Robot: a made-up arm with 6 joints. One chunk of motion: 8 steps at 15 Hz.
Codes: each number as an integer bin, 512 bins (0 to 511) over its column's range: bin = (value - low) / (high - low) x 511, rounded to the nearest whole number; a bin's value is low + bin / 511 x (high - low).
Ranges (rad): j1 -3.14..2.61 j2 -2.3..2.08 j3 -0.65..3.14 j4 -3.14..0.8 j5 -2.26..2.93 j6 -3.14..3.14
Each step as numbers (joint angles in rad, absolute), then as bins.
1 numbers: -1.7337 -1.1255 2.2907 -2.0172 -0.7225 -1.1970
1 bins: 125 137 396 146 151 158
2 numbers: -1.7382 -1.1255 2.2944 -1.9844 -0.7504 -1.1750
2 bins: 125 137 397 150 149 160
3 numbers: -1.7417 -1.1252 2.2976 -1.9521 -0.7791 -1.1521
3 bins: 124 137 397 154 146 162
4 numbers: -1.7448 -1.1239 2.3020 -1.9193 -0.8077 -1.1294
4 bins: 124 137 398 158 143 164
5 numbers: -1.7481 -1.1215 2.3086 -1.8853 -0.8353 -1.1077
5 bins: 124 137 399 163 140 165
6 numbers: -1.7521 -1.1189 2.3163 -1.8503 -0.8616 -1.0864
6 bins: 123 138 400 167 138 167
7 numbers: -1.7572 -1.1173 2.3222 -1.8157 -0.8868 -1.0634
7 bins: 123 138 401 172 135 169
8 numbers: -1.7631 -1.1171 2.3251 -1.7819 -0.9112 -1.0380
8 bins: 122 138 401 176 133 171
